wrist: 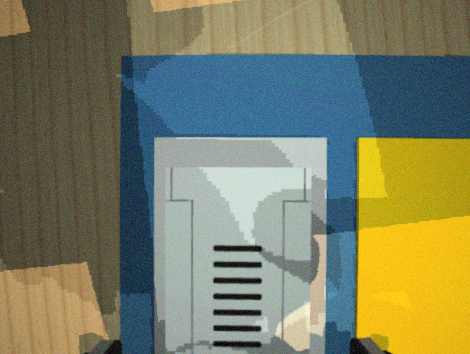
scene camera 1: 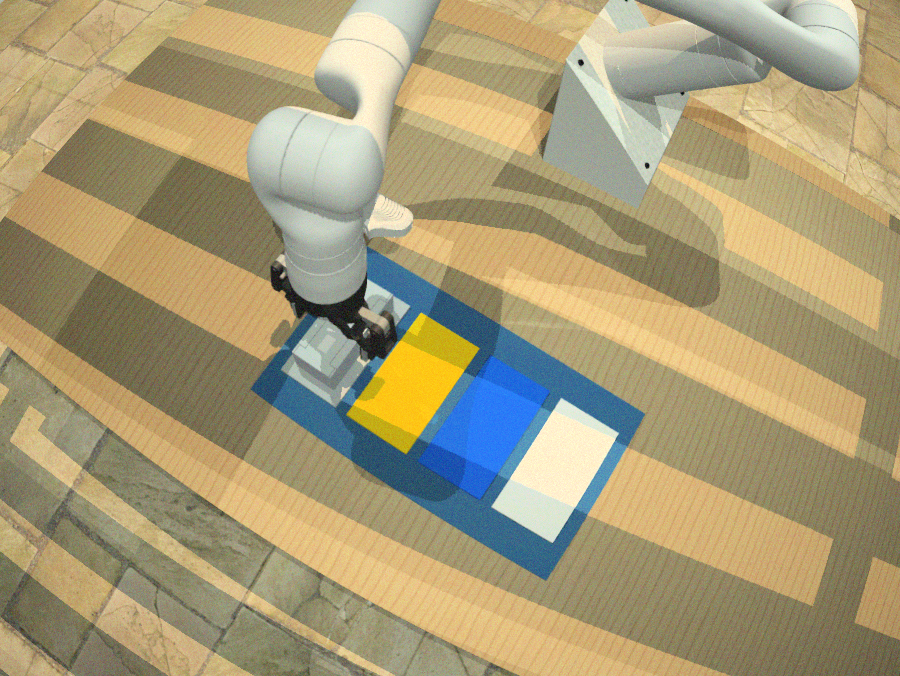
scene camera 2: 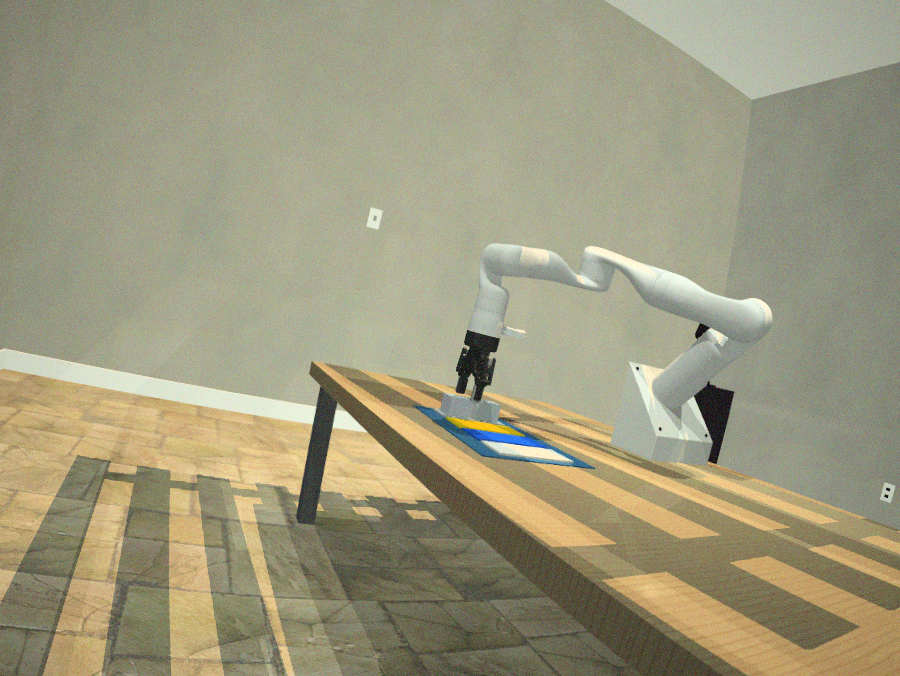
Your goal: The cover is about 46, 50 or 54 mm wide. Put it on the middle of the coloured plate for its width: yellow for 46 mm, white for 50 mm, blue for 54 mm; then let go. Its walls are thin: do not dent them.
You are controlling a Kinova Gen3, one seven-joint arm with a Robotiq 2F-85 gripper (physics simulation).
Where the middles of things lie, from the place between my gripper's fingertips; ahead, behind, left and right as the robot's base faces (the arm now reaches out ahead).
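Offsets from my hand: grey cover (scene camera 1: 324, 352), 20 mm below and 10 mm behind; blue mat (scene camera 1: 322, 411), 40 mm below, 10 mm behind and 140 mm to the left; yellow plate (scene camera 1: 400, 400), 40 mm below, 10 mm behind and 100 mm to the left; blue plate (scene camera 1: 472, 445), 40 mm below, 10 mm behind and 190 mm to the left.
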